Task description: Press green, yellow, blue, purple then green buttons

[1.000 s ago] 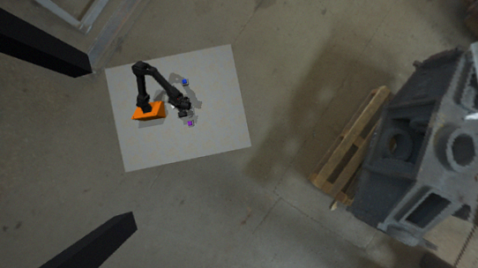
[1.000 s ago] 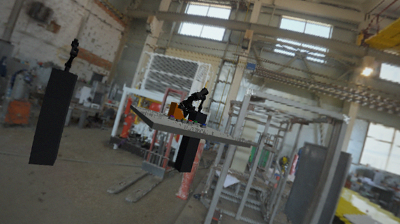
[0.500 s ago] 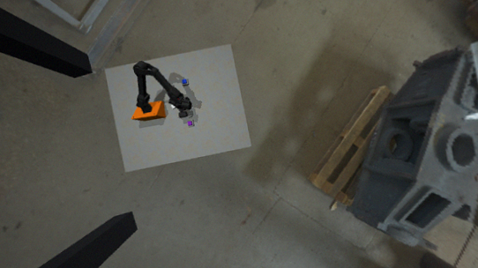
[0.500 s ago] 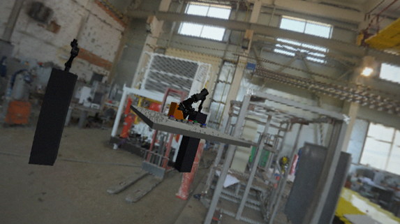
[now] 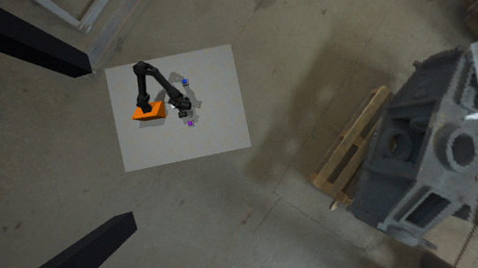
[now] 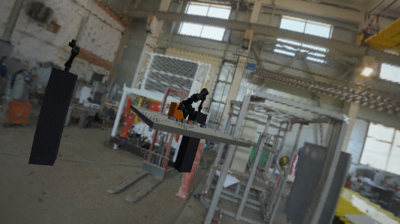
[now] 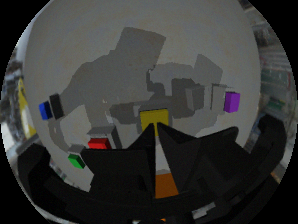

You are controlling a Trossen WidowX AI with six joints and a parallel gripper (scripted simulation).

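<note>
The yellow button is 10 mm below my gripper tip. Round my gripper tip: red button: 30 mm behind, 90 mm to the left; then green button: 70 mm behind, 190 mm to the left; then purple button: 10 mm ahead, 140 mm to the right.
</note>
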